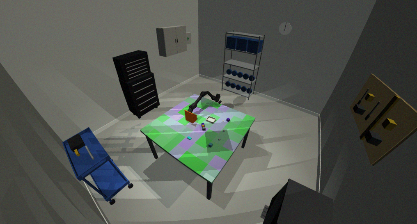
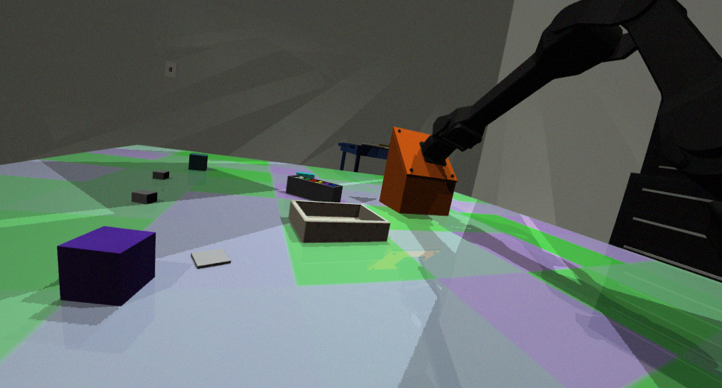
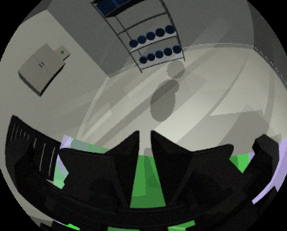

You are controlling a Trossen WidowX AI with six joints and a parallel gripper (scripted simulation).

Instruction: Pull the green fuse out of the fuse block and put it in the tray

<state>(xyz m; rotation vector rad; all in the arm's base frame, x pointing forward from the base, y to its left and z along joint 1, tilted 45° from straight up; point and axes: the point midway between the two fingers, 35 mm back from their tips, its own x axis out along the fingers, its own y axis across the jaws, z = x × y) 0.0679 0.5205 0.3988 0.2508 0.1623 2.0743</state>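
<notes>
Right now my gripper tip is 380 mm short of the flat grey tile, 390 mm to the left of it and 40 mm above it. From my gripper tip the other things lie so: beige tray 220 mm ahead, 500 mm to the right, 40 mm below; green fuse 250 mm ahead, 720 mm to the right, 10 mm below; purple cube 450 mm ahead, 340 mm to the right, 20 mm below.
</notes>
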